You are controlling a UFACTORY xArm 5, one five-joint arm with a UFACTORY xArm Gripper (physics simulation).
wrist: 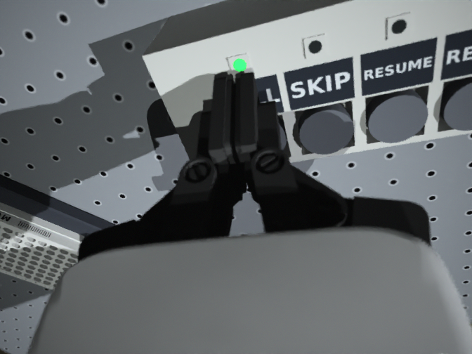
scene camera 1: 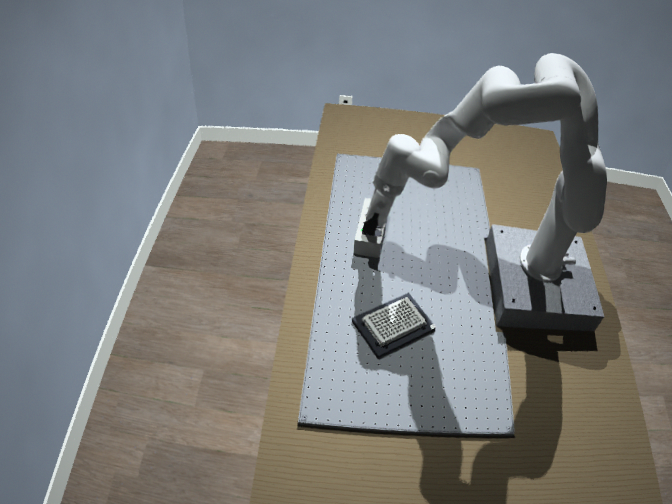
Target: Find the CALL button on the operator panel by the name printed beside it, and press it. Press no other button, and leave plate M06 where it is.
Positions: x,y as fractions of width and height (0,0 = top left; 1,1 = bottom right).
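Visible are an operator panel (wrist: 0.64,0.17), a dark holder (scene camera 1: 0.56,0.70) and a plate M06 (scene camera 1: 0.58,0.64). My gripper (scene camera 1: 0.55,0.46) is visible too; the same gripper (wrist: 0.51,0.29) appears from the wrist.
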